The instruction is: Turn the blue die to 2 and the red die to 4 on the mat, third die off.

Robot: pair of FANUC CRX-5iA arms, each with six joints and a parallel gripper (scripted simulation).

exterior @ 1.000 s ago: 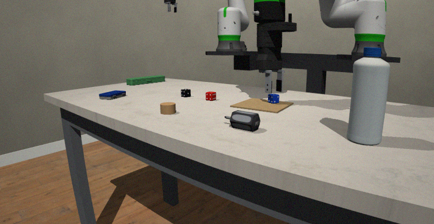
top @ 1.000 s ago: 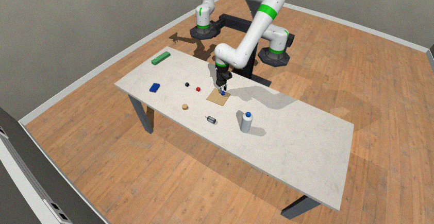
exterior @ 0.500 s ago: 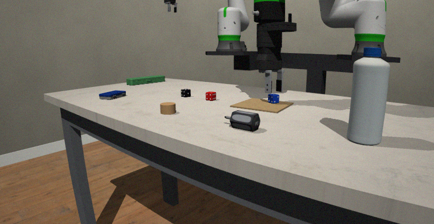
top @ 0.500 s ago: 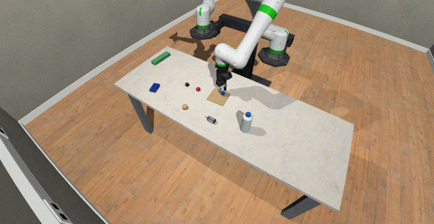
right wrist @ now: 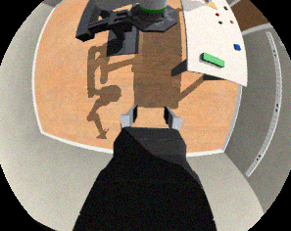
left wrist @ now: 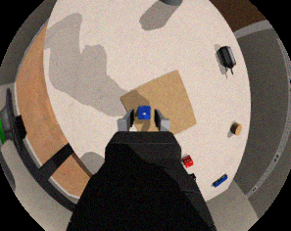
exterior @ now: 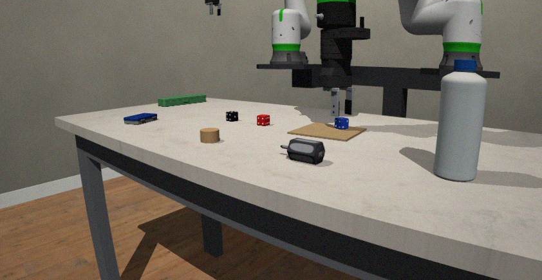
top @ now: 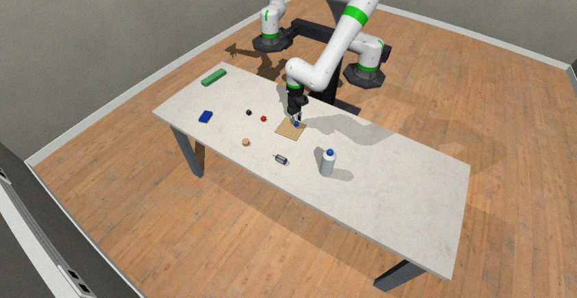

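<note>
Now: left hand 40 mm above the blue die. Also, from my left hand: tan mat 50 mm below, 40 mm ahead, 10 mm to the right; dark screwdriver-like tool 260 mm ahead, 50 mm to the left, 40 mm below; red die 190 mm to the right, 60 mm ahead, 40 mm below.
</note>
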